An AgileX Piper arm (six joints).
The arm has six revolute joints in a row. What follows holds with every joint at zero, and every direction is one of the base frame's. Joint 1 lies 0.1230 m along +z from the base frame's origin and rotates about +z. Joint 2 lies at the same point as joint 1 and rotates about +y. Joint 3 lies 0.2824 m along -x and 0.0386 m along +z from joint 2 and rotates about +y. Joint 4 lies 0.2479 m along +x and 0.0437 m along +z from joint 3 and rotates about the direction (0.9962, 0, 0.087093). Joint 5 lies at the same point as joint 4 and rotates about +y. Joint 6 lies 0.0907 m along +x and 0.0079 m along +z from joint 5 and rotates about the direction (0.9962, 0, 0.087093). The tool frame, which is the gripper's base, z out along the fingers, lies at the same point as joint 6; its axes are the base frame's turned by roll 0.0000, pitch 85.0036 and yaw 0.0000 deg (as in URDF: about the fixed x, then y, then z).
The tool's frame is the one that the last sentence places.
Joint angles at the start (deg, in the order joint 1, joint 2, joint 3, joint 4, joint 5, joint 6):
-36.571 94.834 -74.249 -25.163 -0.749 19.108
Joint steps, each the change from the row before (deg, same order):
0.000 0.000 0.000 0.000 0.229 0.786
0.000 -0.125 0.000 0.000 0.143 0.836
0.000 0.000 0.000 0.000 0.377 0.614
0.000 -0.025 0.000 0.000 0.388 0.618
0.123 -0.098 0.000 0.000 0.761 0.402
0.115 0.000 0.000 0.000 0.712 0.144
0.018 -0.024 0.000 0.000 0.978 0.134
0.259 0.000 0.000 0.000 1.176 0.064
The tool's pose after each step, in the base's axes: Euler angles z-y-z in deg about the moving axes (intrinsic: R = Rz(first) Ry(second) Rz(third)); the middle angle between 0 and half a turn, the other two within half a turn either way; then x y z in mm. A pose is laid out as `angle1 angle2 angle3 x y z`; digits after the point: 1 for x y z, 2 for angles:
-36.34 105.12 -5.21 319.5 -236.6 331.1
-36.40 105.12 -4.39 319.0 -236.4 331.8
-36.57 105.46 -3.82 318.8 -236.5 331.3
-36.74 105.79 -3.25 318.4 -236.6 330.9
-36.96 106.38 -2.94 318.1 -235.9 330.5
-37.16 107.02 -2.89 318.0 -235.5 329.6
-37.58 107.88 -2.88 317.3 -235.6 328.4
-37.86 108.94 -2.99 317.5 -234.5 326.8

